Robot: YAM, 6 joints.
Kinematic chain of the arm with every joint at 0, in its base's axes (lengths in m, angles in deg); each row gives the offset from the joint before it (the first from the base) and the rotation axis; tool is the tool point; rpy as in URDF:
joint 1: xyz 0 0 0.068 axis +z
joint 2: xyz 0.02 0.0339 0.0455 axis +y
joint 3: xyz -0.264 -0.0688 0 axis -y
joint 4: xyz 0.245 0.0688 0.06 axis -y
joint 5: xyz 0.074 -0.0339 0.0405 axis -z
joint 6: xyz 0.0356 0 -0.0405 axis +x
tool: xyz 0 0 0 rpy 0 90 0
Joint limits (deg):
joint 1: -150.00..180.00
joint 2: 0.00..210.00
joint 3: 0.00..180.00
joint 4: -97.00..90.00
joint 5: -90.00..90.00
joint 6: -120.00..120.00
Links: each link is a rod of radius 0.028 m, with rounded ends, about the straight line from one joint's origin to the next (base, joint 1, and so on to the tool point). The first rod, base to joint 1, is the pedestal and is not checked.
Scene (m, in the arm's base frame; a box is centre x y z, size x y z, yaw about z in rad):
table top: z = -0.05
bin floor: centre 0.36 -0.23 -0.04 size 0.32 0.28 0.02 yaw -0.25
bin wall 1: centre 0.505 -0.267 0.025 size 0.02 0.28 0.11 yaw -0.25
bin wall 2: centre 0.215 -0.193 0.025 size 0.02 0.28 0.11 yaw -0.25
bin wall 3: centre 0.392 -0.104 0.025 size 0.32 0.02 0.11 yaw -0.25
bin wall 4: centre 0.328 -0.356 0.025 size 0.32 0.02 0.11 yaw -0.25
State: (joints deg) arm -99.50 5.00 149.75 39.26 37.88 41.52
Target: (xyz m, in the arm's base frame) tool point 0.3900 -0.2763 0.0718
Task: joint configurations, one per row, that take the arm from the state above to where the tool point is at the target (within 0.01 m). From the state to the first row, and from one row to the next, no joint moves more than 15 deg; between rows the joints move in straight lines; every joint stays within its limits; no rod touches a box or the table.
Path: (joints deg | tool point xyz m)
1: -92.13 19.38 141.93 36.85 37.01 41.52 | -0.0026 0.5078 0.4114
2: -84.76 33.77 134.12 34.44 36.14 41.52 | -0.0551 0.3714 0.5634
3: -77.39 48.15 126.30 32.04 35.28 41.52 | -0.0638 0.1908 0.6590
4: -70.02 62.53 118.49 29.63 34.41 41.52 | -0.0211 -0.0009 0.6874
5: -62.65 76.92 110.67 27.22 33.54 41.52 | 0.0657 -0.1697 0.6473
6: -55.28 91.30 102.85 24.81 32.67 41.52 | 0.1766 -0.2885 0.5469
7: -47.92 105.68 95.04 22.40 31.80 41.52 | 0.2845 -0.3431 0.4027
8: -40.55 120.07 87.22 20.00 30.94 41.52 | 0.3624 -0.3341 0.2362
9: -33.18 134.45 79.41 17.59 30.07 41.52 | 0.3900 -0.2763 0.0718

